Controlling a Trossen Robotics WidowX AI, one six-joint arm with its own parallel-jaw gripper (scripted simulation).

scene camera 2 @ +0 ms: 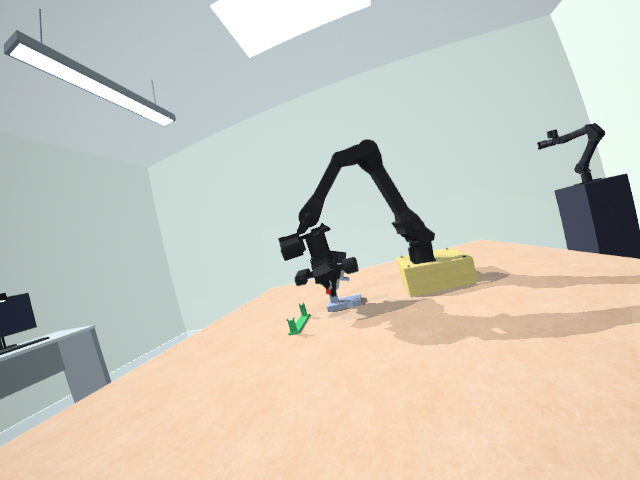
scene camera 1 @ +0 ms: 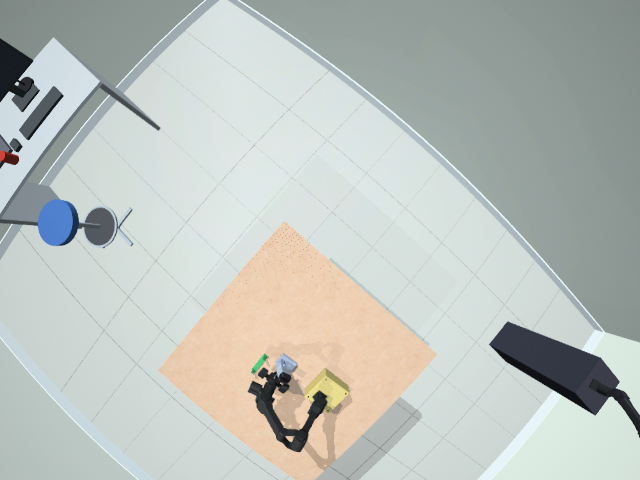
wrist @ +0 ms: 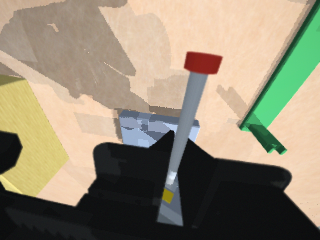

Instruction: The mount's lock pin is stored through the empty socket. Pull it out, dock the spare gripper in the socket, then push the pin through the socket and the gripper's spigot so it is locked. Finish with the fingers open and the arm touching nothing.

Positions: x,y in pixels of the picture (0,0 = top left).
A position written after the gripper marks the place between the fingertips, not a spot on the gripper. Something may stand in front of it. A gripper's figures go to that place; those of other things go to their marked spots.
Labels:
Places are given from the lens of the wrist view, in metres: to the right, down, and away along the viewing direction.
gripper (wrist: 174,134): 0.01, 0.01, 0.11
lock pin (wrist: 200,64): 0.01, -0.02, 0.04
mount (wrist: 141,129): -0.03, 0.01, 0.16
The marked spots on the mount and the lock pin are 0.13 m apart.

